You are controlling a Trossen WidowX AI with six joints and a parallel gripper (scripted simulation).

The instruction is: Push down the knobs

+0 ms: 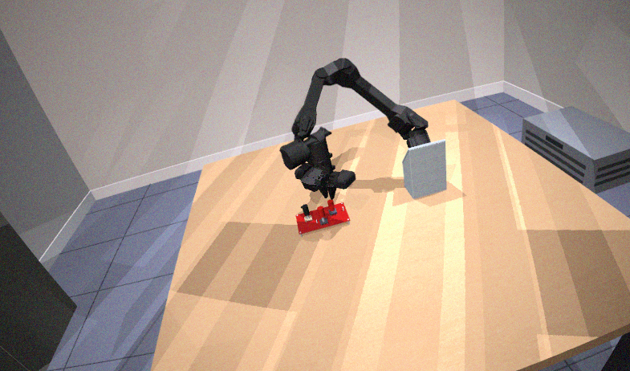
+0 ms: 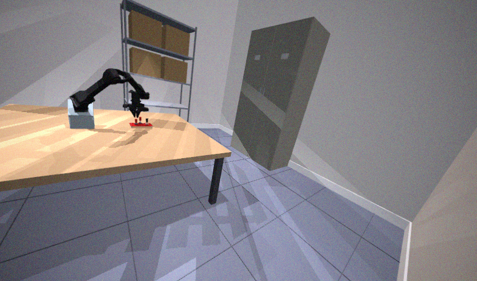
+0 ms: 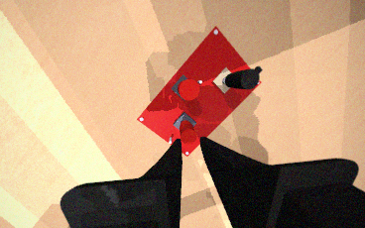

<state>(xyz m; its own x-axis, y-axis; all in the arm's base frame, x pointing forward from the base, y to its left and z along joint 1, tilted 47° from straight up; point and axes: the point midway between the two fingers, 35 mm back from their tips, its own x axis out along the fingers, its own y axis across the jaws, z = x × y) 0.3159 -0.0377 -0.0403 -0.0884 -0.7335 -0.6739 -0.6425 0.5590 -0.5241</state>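
Right now the black knob is 80 mm ahead of my gripper tip, 20 mm below it and 10 mm to the right of it.
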